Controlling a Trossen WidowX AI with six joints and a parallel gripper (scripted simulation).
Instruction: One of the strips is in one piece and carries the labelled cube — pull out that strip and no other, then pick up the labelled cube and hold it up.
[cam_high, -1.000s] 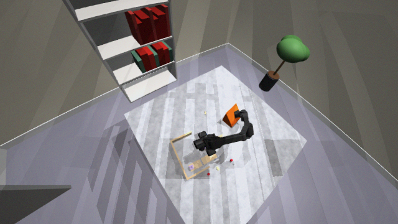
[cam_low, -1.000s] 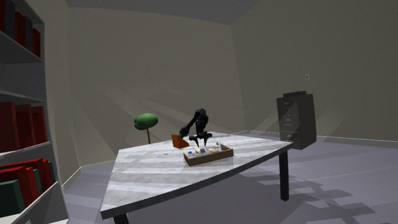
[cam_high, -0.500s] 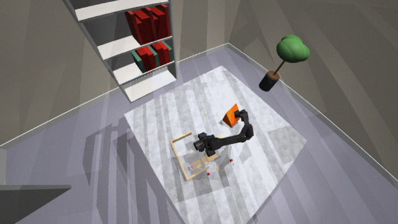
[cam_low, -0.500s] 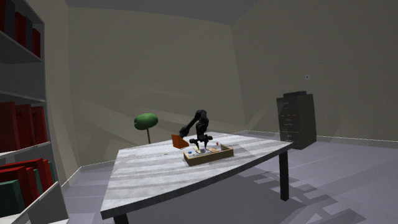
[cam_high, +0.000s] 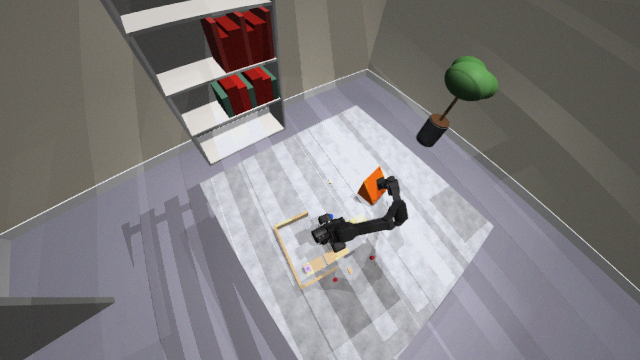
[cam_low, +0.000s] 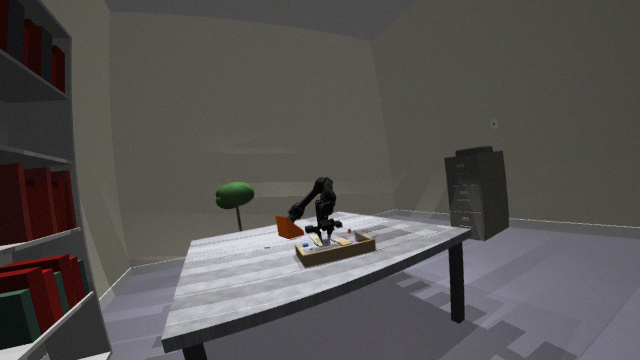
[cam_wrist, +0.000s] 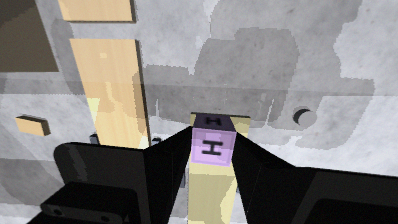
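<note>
The blue disc is 9 cm to the right of my gripper tip, 7 cm behind it and 1 cm below it. Round my gripper tip: tan chip 20 cm to the left, 1 cm below, 1 cm ahead.
</note>
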